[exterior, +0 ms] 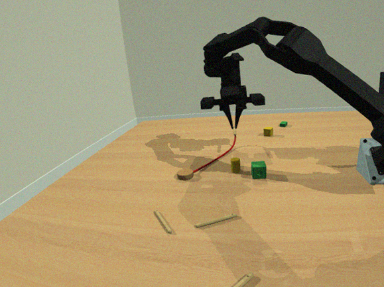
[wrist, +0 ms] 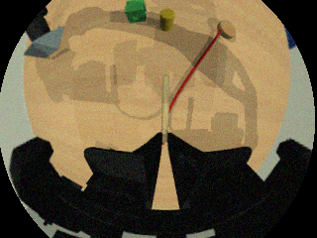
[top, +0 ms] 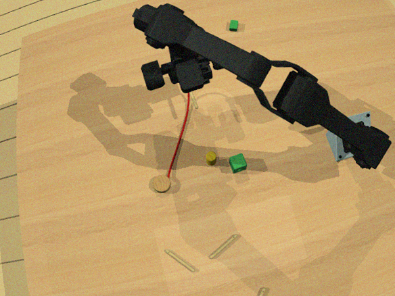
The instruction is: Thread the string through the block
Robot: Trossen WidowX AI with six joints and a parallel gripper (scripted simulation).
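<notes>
Right now the green block is 50 mm behind my gripper tip, 210 mm to the left of it and 40 mm below it. Also, from my gripper tip: yellow cube: 120 mm behind, 90 mm to the right, 40 mm below; yellow cylinder: 180 mm to the left, 40 mm below; thin stick: 20 mm to the left.
</notes>
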